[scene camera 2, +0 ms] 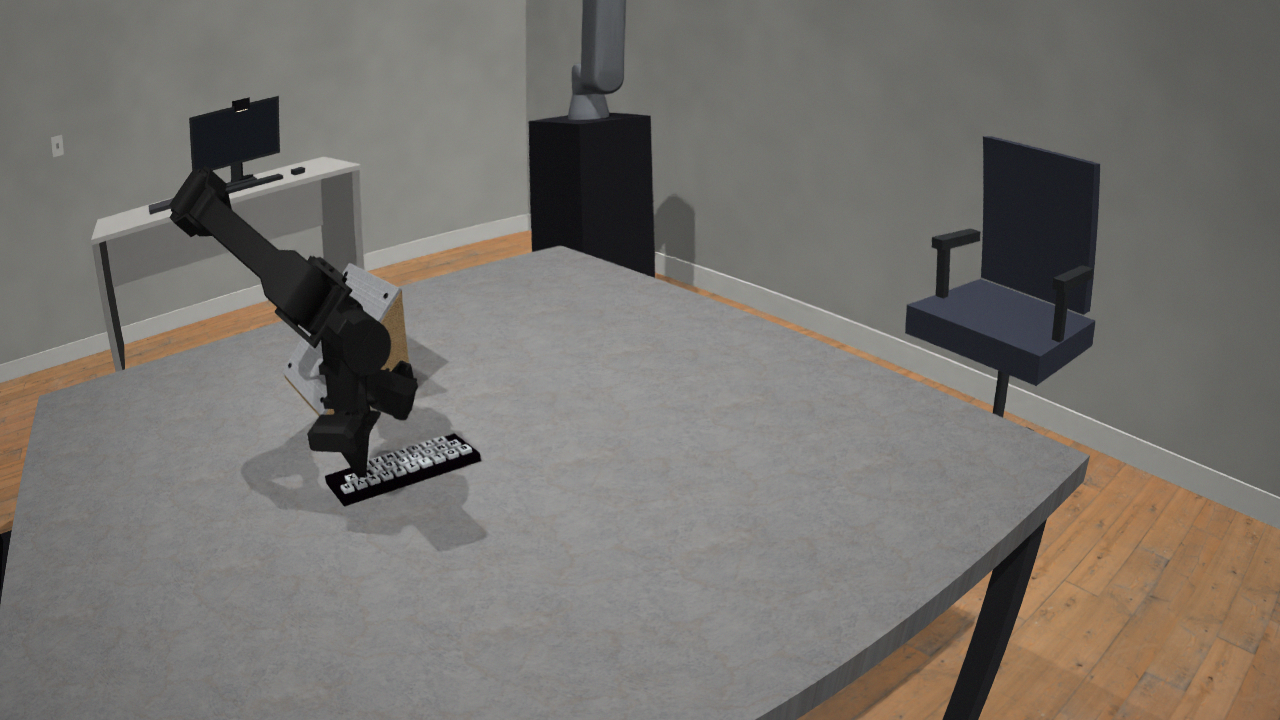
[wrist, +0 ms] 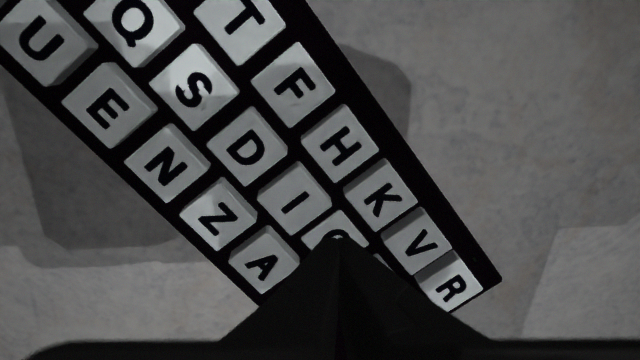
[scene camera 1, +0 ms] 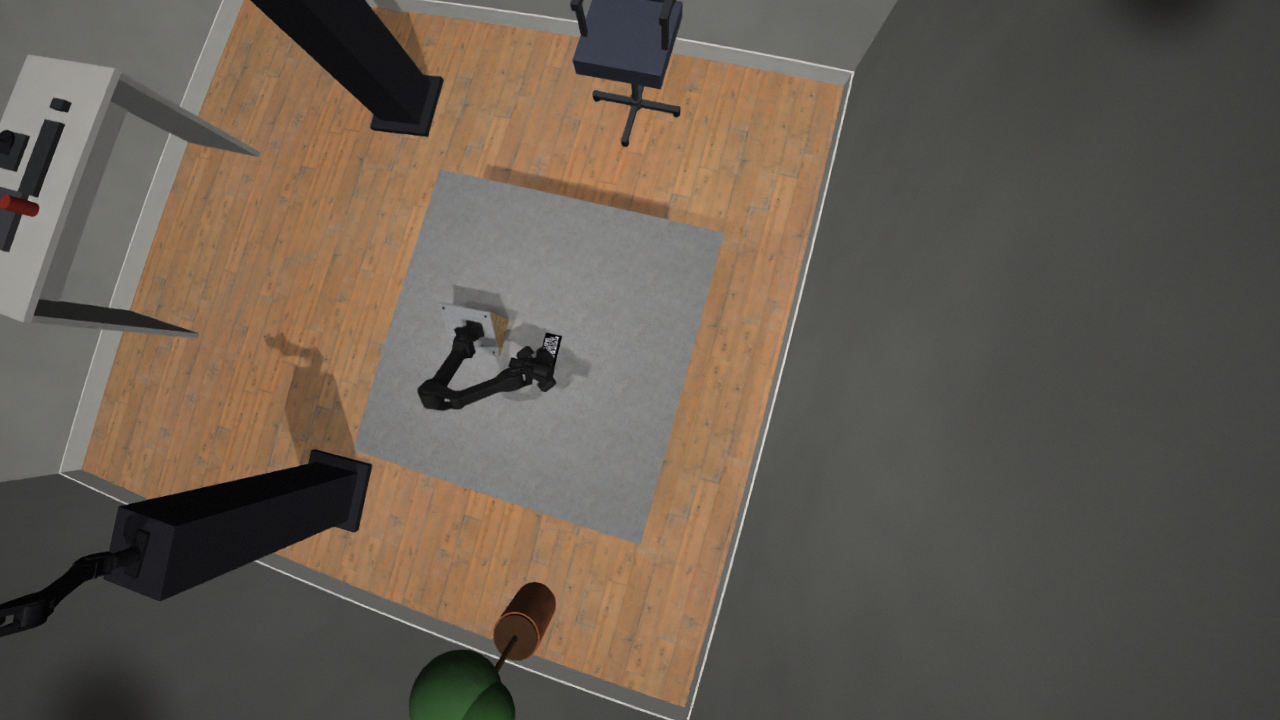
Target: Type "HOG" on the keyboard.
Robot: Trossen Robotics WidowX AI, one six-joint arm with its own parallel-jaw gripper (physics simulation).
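Where they show: gripper, fingertip midpoint: (scene camera 2: 361, 476) (wrist: 336, 251); arm's base, origin of the base link: (scene camera 1: 475, 328).
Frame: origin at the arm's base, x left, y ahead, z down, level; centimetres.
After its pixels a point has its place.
Note:
The black keyboard (scene camera 1: 552, 343) {z 8.2, x 0.4, y 29.1 cm} (scene camera 2: 411, 462) {z 8.1, x -4.6, y 29.7 cm} (wrist: 294, 145) {z 8.6, x -7.9, y 29.1 cm} lies on the grey table (scene camera 1: 581, 259) {z 9.7, x 37.6, y 33.0 cm} (scene camera 2: 671, 501) {z 9.7, x 14.6, y 53.2 cm}; its white letter keys are large in the wrist view. My gripper (scene camera 2: 360, 472) {z 8.6, x -11.2, y 27.9 cm} (wrist: 336, 251) {z 8.6, x -11.2, y 27.9 cm} is shut and empty, pointing down at the keyboard's near-left end in scene camera 2. In the wrist view its tips overlap the lower part of the G key (wrist: 334, 226) {z 8.6, x -10.5, y 28.4 cm}, whose letter is mostly hidden. Whether they touch it, I cannot tell. The H key (wrist: 340, 144) {z 8.1, x -8.6, y 30.1 cm} shows fully, above and slightly right of the tips. I cannot make out the O key in any view.
A tilted white and wood-coloured board (scene camera 1: 463, 313) {z -4.1, x 4.5, y -3.7 cm} (scene camera 2: 371, 288) {z -4.7, x 5.0, y -0.1 cm} stands behind the arm. The A key (wrist: 264, 260) {z 8.1, x -9.8, y 26.4 cm} is left of the fingers; the I key (wrist: 294, 198) {z 8.1, x -8.9, y 28.2 cm} is above left. The V key (wrist: 416, 242) {z 8.1, x -12.2, y 30.0 cm} and R key (wrist: 450, 287) {z 8.1, x -14.2, y 29.9 cm} are to the right.

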